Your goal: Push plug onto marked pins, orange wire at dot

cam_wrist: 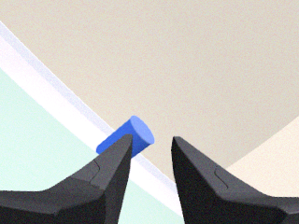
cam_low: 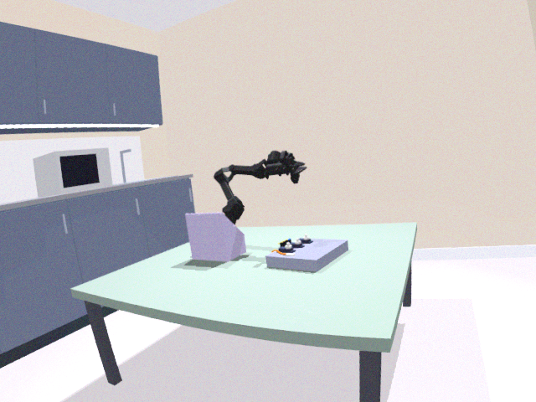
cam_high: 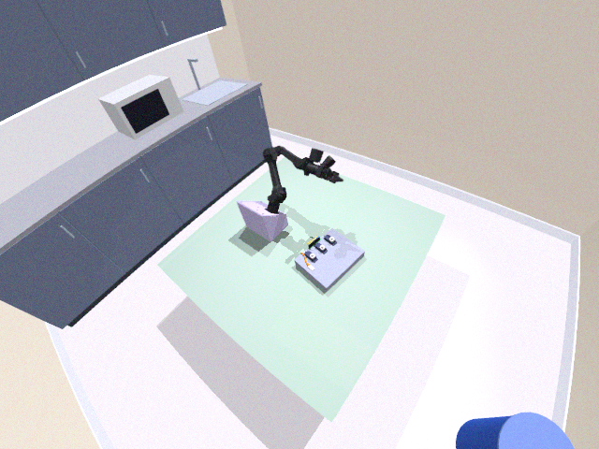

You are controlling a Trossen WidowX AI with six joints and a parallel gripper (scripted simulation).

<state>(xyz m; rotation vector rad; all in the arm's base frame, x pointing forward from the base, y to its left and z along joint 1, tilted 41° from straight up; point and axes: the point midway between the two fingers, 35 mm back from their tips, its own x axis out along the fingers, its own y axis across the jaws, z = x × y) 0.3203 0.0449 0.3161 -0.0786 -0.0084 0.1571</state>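
The blue band lies 3 cm behind my gripper tip, 17 cm to the right of it and 32 cm below it. Round my gripper tip: yellow-marked strip 3 cm behind, 20 cm to the right, 33 cm below; then lilac-grey printed holder 13 cm ahead, 20 cm to the right, 37 cm below.
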